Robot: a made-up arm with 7 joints. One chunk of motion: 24 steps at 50 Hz.
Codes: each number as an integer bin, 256 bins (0 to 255) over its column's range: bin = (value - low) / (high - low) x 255, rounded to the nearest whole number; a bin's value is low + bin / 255 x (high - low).
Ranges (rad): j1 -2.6..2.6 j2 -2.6..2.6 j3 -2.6..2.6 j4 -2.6..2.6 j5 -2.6..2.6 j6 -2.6..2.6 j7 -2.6..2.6
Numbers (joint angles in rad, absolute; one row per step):
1: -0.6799 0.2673 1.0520 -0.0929 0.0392 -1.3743 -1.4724
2: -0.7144 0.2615 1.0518 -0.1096 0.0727 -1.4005 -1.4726
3: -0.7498 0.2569 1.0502 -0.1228 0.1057 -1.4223 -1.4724
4: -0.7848 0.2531 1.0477 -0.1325 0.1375 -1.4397 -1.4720
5: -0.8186 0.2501 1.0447 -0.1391 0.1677 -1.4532 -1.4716
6: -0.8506 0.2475 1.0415 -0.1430 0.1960 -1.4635 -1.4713
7: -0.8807 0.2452 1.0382 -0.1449 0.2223 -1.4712 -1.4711
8: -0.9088 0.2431 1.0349 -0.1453 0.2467 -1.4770 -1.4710
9: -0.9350 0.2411 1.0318 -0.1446 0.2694 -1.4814 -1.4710
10: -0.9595 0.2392 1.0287 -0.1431 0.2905 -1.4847 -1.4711
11: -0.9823 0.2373 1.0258 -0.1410 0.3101 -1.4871 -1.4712
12: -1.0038 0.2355 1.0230 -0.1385 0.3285 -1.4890 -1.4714
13: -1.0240 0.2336 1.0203 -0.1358 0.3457 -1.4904 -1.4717
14: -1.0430 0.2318 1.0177 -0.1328 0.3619 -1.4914 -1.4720
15: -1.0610 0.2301 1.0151 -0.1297 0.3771 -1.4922 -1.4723
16: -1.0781 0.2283 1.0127 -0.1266 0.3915 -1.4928 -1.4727
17: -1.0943 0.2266 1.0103 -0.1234 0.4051 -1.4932 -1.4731
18: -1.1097 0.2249 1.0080 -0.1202 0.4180 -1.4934 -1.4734
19: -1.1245 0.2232 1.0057 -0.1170 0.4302 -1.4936 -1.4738
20: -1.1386 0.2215 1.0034 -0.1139 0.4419 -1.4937 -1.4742
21: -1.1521 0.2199 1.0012 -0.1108 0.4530 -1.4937 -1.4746
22: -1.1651 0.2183 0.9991 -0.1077 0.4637 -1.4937 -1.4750
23: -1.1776 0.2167 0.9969 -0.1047 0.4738 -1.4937 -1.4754
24: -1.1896 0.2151 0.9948 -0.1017 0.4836 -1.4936 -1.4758
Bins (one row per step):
1: 94 141 179 123 129 60 55
2: 92 140 179 122 131 59 55
3: 91 140 179 121 133 58 55
4: 89 140 179 121 134 57 55
5: 87 140 179 121 136 56 55
6: 86 140 179 120 137 56 55
7: 84 140 178 120 138 55 55
8: 83 139 178 120 140 55 55
9: 82 139 178 120 141 55 55
10: 80 139 178 120 142 55 55
11: 79 139 178 121 143 55 55
12: 78 139 178 121 144 54 55
13: 77 139 178 121 144 54 55
14: 76 139 177 121 145 54 55
15: 75 139 177 121 146 54 55
16: 75 139 177 121 147 54 55
17: 74 139 177 121 147 54 55
18: 73 139 177 122 148 54 55
19: 72 138 177 122 149 54 55
20: 72 138 177 122 149 54 55
21: 71 138 177 122 150 54 55
22: 70 138 176 122 150 54 55
23: 70 138 176 122 151 54 55
24: 69 138 176 123 151 54 55

